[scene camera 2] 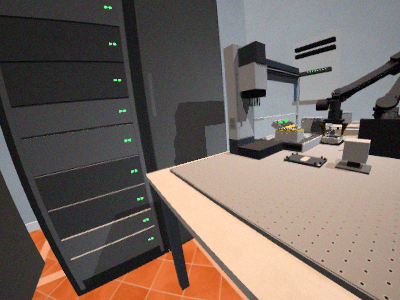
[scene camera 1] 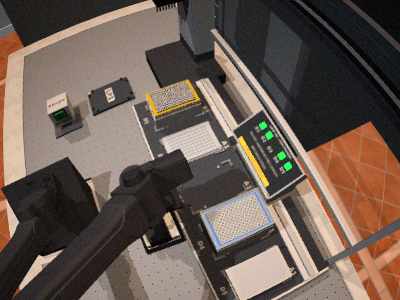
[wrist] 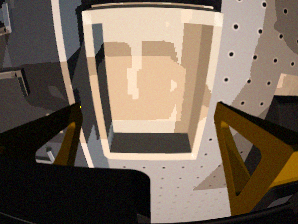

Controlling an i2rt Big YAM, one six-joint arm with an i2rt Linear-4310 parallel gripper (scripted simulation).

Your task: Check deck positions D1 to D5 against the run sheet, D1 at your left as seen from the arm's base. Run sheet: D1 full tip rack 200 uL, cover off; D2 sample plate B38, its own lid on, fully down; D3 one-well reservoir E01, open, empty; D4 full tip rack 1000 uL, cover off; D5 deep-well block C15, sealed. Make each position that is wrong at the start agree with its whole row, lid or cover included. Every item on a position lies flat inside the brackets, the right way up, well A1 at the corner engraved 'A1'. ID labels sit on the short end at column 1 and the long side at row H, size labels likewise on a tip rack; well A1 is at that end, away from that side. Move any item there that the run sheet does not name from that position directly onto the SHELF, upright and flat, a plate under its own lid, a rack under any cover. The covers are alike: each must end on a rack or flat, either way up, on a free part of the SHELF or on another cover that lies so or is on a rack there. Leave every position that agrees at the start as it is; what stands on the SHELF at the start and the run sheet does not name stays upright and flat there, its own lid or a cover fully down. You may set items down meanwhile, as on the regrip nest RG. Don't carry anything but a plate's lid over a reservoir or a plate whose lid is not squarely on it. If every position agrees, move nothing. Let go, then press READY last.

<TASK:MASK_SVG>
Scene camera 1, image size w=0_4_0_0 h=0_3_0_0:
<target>yellow-rimmed tip rack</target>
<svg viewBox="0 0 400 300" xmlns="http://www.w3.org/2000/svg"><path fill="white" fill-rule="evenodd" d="M189 80L146 94L147 106L149 111L151 110L151 116L157 130L202 113L200 99Z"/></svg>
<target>clear lid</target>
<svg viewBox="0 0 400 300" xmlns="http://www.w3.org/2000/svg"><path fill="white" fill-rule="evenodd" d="M258 187L200 212L200 217L208 234L210 234L209 236L217 252L275 225L276 221Z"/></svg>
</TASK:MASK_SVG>
